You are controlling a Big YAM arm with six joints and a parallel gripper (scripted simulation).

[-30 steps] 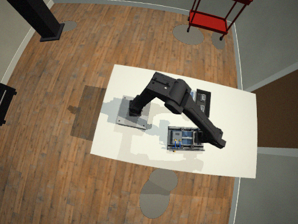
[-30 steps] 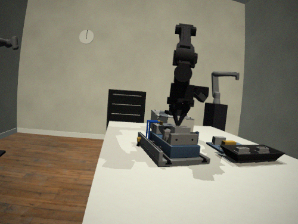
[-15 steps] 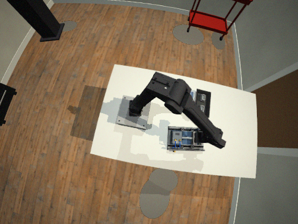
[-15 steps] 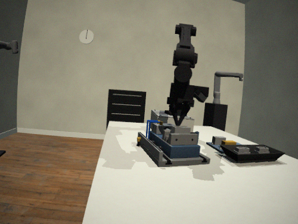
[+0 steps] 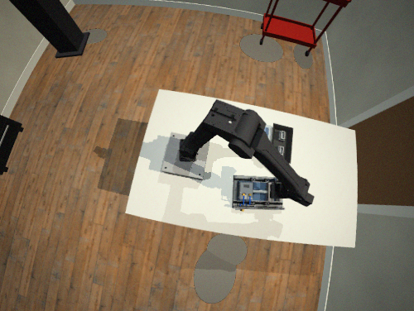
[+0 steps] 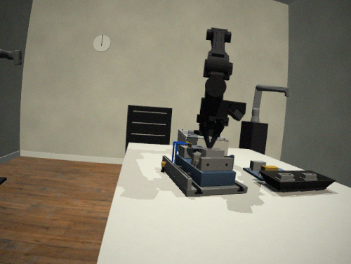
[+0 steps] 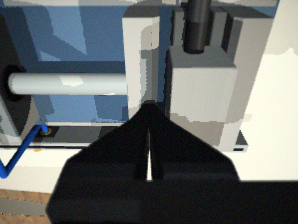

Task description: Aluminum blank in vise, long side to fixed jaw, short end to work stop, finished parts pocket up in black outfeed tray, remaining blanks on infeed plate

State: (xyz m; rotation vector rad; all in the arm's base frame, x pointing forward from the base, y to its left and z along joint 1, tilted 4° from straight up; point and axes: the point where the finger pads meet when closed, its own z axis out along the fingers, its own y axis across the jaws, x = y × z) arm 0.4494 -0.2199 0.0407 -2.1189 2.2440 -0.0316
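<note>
Right now the dark rod is 3 cm ahead of my hand, 4 cm to the left of it and 3 cm below it. Round my hand: yellow brass blank: 1 cm behind, 28 cm to the left, 10 cm below; then light cylinder: 6 cm behind, 4 cm below; then vise: 4 cm behind, 8 cm below.
</note>
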